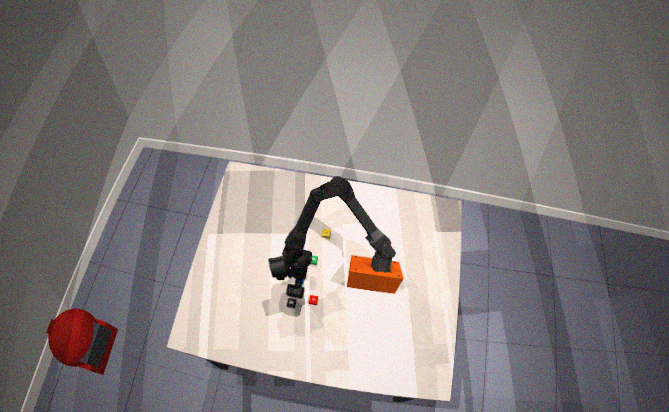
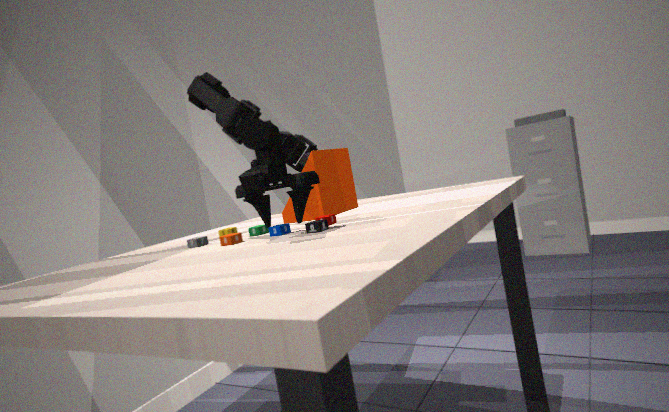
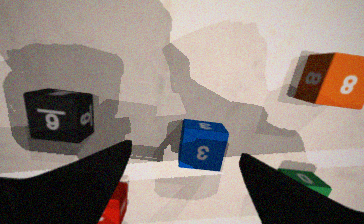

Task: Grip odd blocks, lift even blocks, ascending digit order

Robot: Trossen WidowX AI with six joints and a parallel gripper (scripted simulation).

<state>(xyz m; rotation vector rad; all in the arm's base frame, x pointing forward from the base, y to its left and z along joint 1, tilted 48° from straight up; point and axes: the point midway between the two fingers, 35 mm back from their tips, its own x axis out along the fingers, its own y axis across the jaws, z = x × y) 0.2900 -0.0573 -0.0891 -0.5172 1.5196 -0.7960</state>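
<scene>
Now: gripper tip 10 mm to the left of the blue block and 10 mm above it. Round my gripper tip: green block: 100 mm to the right, 50 mm behind, 10 mm below; then red block: 70 mm to the left, 60 mm behind, 10 mm below; then black block: 90 mm to the left, 30 mm ahead, 10 mm below.
</scene>
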